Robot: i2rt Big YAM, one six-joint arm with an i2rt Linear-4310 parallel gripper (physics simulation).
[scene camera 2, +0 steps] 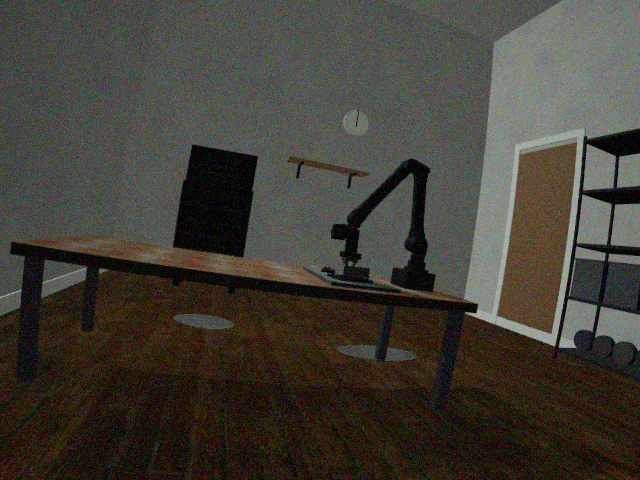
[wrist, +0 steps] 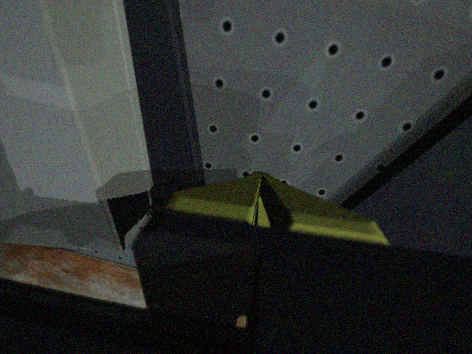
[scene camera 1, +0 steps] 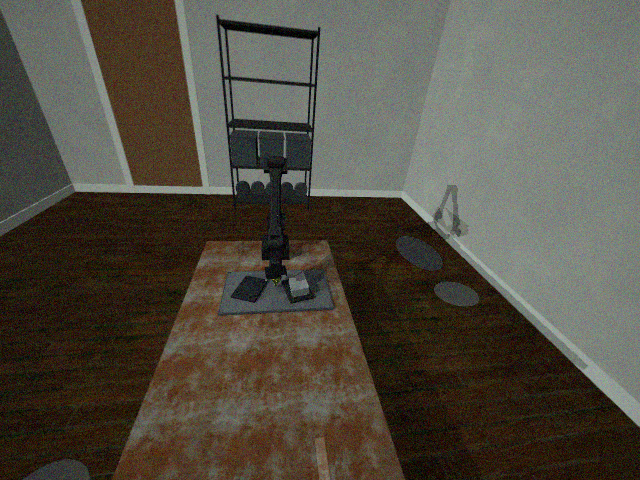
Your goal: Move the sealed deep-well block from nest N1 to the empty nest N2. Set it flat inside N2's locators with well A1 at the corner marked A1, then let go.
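Frame: origin at the arm's base, x ahead, y left, z up, level; metres.
Seen in the pictures: gripper, fingertip midpoint: [wrist: 259, 182] [scene camera 1: 275, 285]; arm's base at its link origin: [scene camera 2: 415, 271].
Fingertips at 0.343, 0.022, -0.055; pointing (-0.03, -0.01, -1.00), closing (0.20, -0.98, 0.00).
Observation:
Pixels of each thing's top centre, then the offset from my fingertips to it, as dx, dy, dz. Level surfaces: height alone.
- sealed deep-well block at its top centre: [scene camera 2: 353, 265] [scene camera 1: 298, 280] +0.011, +0.112, +0.047
- dark nest N1 at its top centre: [wrist: 62, 100] [scene camera 2: 350, 274] [scene camera 1: 297, 286] +0.015, +0.108, +0.007
- empty nest N2 at its top centre: [scene camera 1: 249, 285] +0.015, -0.126, +0.007
- grey perforated board at its top centre: [wrist: 250, 157] [scene camera 2: 346, 276] [scene camera 1: 277, 288] +0.006, +0.009, -0.014
- rust-mottled table at its surface level: dz -0.028
The sealed deep-well block [scene camera 1: 298, 285] [scene camera 2: 356, 272] [wrist: 65, 110] is pale and sits on the dark nest N1 [scene camera 1: 302, 298] [wrist: 167, 100], at the right in scene camera 1. The empty nest N2 [scene camera 1: 248, 288] [wrist: 430, 185] is a dark tilted square at the left in scene camera 1 and at the right edge in the wrist view. My gripper [scene camera 1: 275, 282] [scene camera 2: 351, 263] [wrist: 259, 182] is shut and empty, its yellow fingertips pressed together. It is low over the board between the two nests, beside the block. The A1 mark cannot be made out.
Both nests are on a grey perforated board [scene camera 1: 268, 305] [wrist: 300, 75] on the rust-mottled table [scene camera 1: 268, 361] [scene camera 2: 155, 253]. The arm's base [scene camera 2: 413, 279] stands behind the board at the table's end. A dark shelf rack [scene camera 1: 273, 125] stands beyond, by the wall.

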